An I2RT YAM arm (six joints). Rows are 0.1 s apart.
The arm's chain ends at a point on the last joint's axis. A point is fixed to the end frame.
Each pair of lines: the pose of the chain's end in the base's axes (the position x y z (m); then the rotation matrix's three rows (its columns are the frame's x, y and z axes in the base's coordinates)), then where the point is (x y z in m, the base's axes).
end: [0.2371 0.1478 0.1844], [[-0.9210 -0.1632 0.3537], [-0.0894 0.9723 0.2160], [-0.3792 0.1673 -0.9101]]
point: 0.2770 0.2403 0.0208
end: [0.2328 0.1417 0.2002], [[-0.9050 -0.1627 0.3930], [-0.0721 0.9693 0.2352], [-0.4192 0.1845 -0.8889]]
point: 0.2802 0.2378 0.0407
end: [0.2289 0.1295 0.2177], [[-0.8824 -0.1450 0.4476], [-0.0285 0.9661 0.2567], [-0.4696 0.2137 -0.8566]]
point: 0.2877 0.2301 0.0649
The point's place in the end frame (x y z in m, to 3 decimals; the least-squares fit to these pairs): 0.017 0.056 0.183
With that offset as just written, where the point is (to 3 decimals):
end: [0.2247 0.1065 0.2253], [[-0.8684 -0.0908 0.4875], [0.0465 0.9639 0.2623], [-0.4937 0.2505 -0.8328]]
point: 0.294 0.209 0.079
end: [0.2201 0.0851 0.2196], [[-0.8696 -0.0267 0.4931], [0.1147 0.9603 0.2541], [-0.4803 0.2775 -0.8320]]
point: 0.294 0.187 0.075
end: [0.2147 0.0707 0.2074], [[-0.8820 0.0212 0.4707], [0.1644 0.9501 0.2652], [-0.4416 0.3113 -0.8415]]
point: 0.287 0.175 0.063
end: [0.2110 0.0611 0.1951], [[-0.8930 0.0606 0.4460], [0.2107 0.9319 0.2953], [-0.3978 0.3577 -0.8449]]
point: 0.281 0.171 0.054
